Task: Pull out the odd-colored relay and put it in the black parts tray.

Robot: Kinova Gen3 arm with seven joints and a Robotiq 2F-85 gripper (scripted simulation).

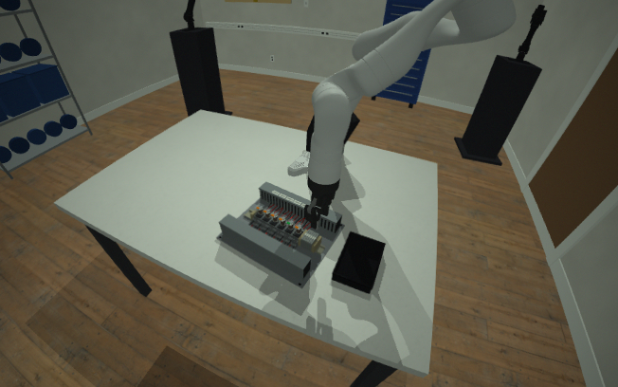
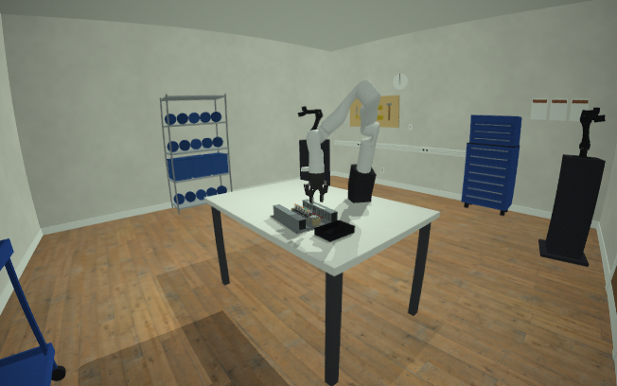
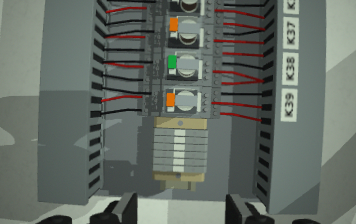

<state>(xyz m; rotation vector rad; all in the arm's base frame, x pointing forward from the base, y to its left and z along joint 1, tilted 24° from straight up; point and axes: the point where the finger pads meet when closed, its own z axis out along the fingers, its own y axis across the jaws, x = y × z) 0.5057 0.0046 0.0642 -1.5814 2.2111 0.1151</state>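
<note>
Now: hand 90 mm to the left of the relay, 90 mm above it and 30 mm past it. Round my hand: grey relay panel (120 mm to the right, 110 mm below, 40 mm behind); then black parts tray (130 mm to the left, 120 mm below, 30 mm ahead).
</note>
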